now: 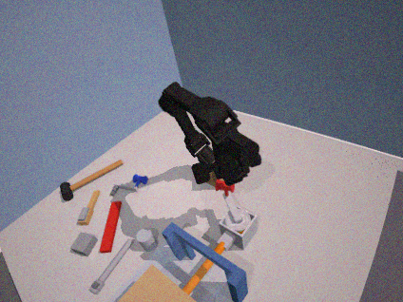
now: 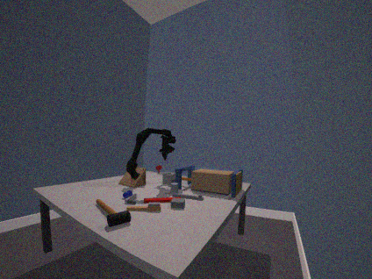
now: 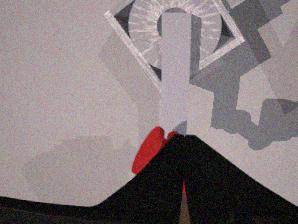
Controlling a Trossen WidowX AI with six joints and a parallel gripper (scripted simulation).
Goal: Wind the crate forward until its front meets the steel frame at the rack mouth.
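Now: gripper tip 3 cm past the red knob, 5 cm to the left of it and 8 cm above it. The rest, counted from my gripper tip: winch handle (1 cm behind, 2 cm to the right, 11 cm below); then grey winch (1 cm ahead, 3 cm to the left, 18 cm below); then blue steel frame (18 cm ahead, 6 cm to the left, 11 cm below).
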